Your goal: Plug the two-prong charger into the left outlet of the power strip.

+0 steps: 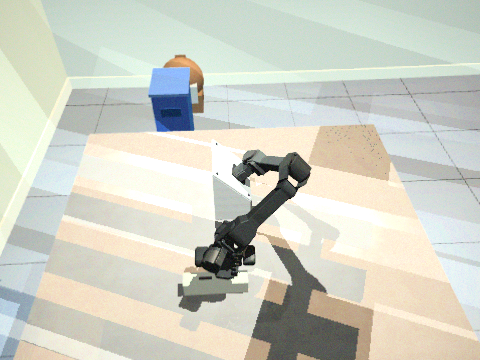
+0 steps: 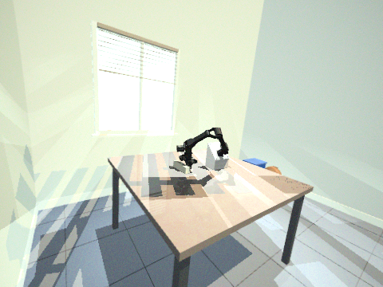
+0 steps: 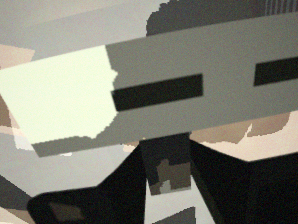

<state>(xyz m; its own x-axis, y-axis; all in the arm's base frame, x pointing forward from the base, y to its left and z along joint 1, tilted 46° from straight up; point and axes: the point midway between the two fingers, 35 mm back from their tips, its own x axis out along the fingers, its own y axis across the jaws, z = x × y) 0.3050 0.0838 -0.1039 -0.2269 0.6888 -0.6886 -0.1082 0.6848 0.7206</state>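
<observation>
My gripper tip is 2 cm short of the dark charger and 1 cm below it.
</observation>
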